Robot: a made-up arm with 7 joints. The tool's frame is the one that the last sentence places.
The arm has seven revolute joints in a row. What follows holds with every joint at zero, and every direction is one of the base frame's. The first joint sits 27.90 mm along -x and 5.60 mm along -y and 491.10 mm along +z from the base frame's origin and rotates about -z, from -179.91 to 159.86 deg. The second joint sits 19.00 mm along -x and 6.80 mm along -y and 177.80 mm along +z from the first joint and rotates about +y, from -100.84 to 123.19 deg. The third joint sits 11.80 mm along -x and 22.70 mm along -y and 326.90 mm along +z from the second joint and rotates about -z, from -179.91 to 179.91 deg. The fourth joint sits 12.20 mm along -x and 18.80 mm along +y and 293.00 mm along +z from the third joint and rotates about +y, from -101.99 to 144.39 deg. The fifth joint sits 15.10 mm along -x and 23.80 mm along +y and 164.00 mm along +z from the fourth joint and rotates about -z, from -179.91 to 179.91 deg. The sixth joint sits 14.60 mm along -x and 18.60 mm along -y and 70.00 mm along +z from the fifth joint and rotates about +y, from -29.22 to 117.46 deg. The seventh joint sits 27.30 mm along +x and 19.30 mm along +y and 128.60 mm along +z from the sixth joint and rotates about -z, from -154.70 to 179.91 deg. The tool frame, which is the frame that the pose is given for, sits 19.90 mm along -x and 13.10 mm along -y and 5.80 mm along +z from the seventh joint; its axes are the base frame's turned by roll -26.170, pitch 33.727 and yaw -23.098 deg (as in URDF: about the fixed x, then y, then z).
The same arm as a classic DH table. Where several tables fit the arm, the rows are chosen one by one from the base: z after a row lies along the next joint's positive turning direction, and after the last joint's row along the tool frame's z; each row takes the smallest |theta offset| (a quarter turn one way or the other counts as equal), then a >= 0, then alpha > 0; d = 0 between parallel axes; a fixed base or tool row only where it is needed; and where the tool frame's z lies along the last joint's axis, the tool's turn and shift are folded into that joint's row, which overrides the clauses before.
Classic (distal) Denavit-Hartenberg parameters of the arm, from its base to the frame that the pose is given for. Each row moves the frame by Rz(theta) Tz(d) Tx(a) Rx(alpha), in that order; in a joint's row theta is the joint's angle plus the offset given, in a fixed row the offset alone. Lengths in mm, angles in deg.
base (fixed): theta offset 11.35  d 0.0  a -28.5  alpha 180.00
joint 1: theta offset 11.35  d -668.9  a -19.0  alpha 90.00
joint 2: theta offset 0.00  d -29.5  a -11.8  alpha -90.00
joint 3: theta offset 0.00  d -619.9  a -12.2  alpha 90.00
joint 4: theta offset 0.00  d 42.6  a -15.1  alpha -90.00
joint 5: theta offset 0.00  d -234.0  a -14.6  alpha 90.00
joint 6: theta offset 0.00  d 0.7  a 27.3  alpha -90.00
joint 7: theta offset 71.59  d -160.2  a 6.1  alpha 138.28
tool (fixed): theta offset 56.55  d -34.6  a 0.0  alpha 0.00
Joint limits (deg, base to tool): -179.91..159.86 -100.84..123.19 -179.91..179.91 -101.99..144.39 -179.91..179.91 -29.22..117.46 -154.70..179.91

